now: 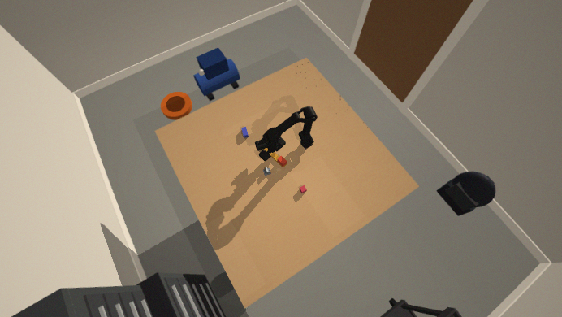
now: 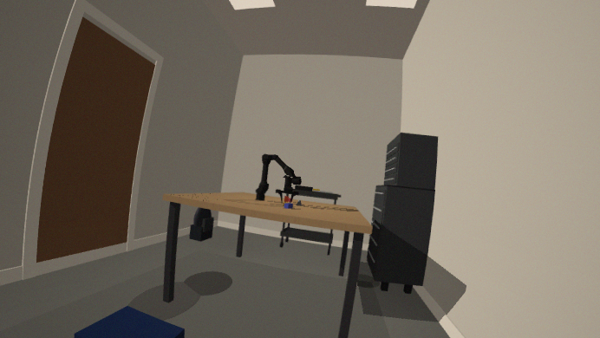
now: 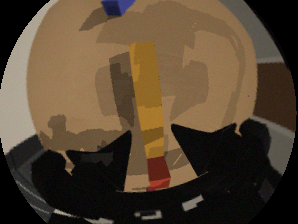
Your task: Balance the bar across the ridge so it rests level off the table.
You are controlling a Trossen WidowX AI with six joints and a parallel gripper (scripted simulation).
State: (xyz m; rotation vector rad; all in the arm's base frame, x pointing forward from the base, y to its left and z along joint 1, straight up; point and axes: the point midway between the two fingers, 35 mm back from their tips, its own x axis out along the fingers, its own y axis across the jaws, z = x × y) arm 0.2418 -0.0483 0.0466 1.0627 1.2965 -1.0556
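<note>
My gripper tip is 90 mm short of the grey ridge piece, 80 mm to the right of it and 30 mm below it. From my gripper tip the other things lie so: small pink cube: 310 mm to the left, 30 mm behind; small blue block: 240 mm to the right, 80 mm ahead.
</note>
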